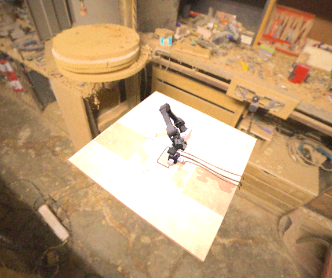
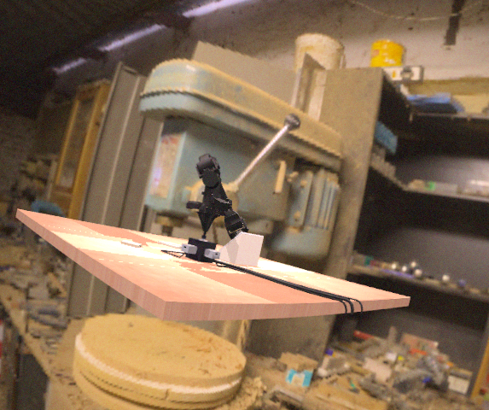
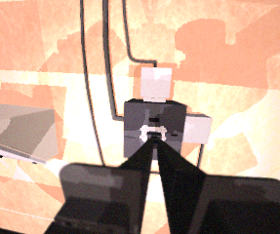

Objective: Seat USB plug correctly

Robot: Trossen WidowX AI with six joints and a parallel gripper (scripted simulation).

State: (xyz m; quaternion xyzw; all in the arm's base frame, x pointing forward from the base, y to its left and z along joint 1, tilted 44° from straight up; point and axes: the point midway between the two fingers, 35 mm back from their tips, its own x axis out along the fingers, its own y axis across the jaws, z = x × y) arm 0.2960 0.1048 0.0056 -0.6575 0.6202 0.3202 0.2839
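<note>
My gripper tip is now 2 cm above the dark USB plug. From my gripper tip the other things lie so: pale flat piece 21 cm ahead, 16 cm to the right, 11 cm below.
</note>
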